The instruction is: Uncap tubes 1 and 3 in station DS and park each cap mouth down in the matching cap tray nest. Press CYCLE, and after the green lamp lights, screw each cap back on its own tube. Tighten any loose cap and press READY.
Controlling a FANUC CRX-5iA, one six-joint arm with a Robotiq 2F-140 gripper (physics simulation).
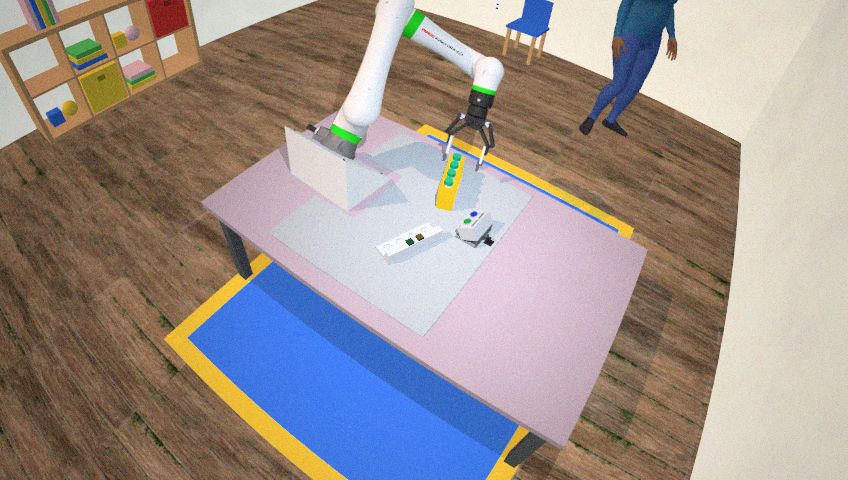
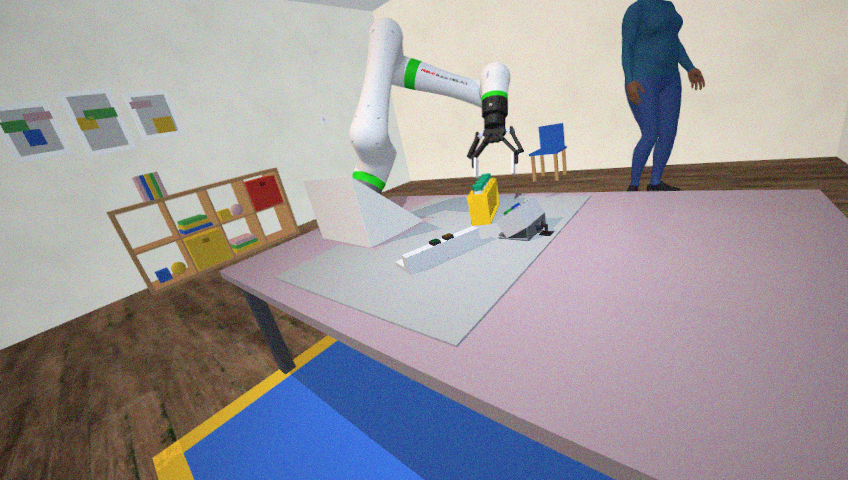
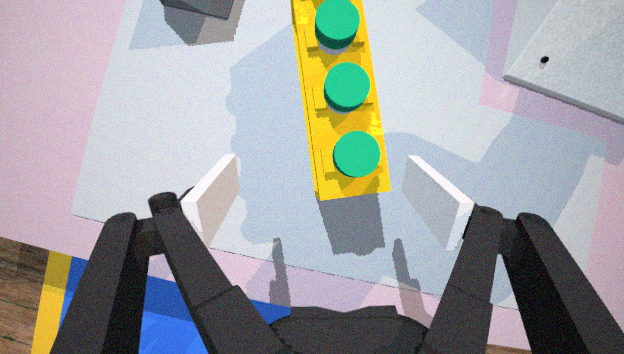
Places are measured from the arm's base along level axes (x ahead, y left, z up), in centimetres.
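Pixels of known places: gripper, fingertip midpoint: (image 1: pixel 464 157) (image 2: pixel 494 175) (image 3: pixel 321 173); arm's base at its link origin: (image 1: pixel 336 151).
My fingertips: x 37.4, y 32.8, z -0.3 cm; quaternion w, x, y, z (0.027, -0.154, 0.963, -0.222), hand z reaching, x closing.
For each thing: its top centre in the pictures, then the offset to it from my fingertips. "spot": a spot on its surface instead.
- yellow rack at its top centre: (image 3: pixel 339 62) (image 2: pixel 482 184) (image 1: pixel 452 171) dx +1.4, dy -9.1, dz -0.7 cm
- white tray at its top centre: (image 2: pixel 435 235) (image 1: pixel 410 233) dx +8.2, dy -40.8, dz -5.7 cm
- sloped box at its top centre: (image 2: pixel 519 202) (image 1: pixel 477 217) dx +21.5, dy -20.9, dz -2.6 cm
- small black part at a spot on its surface: (image 2: pixel 545 229) (image 1: pixel 488 240) spot: dx +28.2, dy -20.7, dz -9.8 cm
A yellow rack (image 1: pixel 445 199) (image 2: pixel 479 214) (image 3: pixel 308 80) stands upright on the grey mat with several green-capped tubes in one row. The green caps (image 1: pixel 451 172) (image 3: pixel 347 85) all sit on their tubes; whether one is loose I cannot tell. My gripper (image 1: pixel 461 162) (image 2: pixel 494 170) (image 3: pixel 321 173) is open and empty, above the rack's far end, its fingers either side of the row's line. A white tray (image 1: pixel 410 252) (image 2: pixel 440 258) with round nests and dark green and brown squares lies nearer the front. A sloped box (image 1: pixel 477 230) (image 2: pixel 518 224) carries a green and a blue button. Tube numbers are not readable.
The white wedge-shaped housing (image 1: pixel 318 175) (image 2: pixel 339 211) (image 3: pixel 575 65) stands by the arm's base, left of the rack. A small black part (image 1: pixel 489 241) (image 2: pixel 545 229) sits beside the button box. A person (image 1: pixel 636 53) (image 2: pixel 653 89) stands beyond the table.
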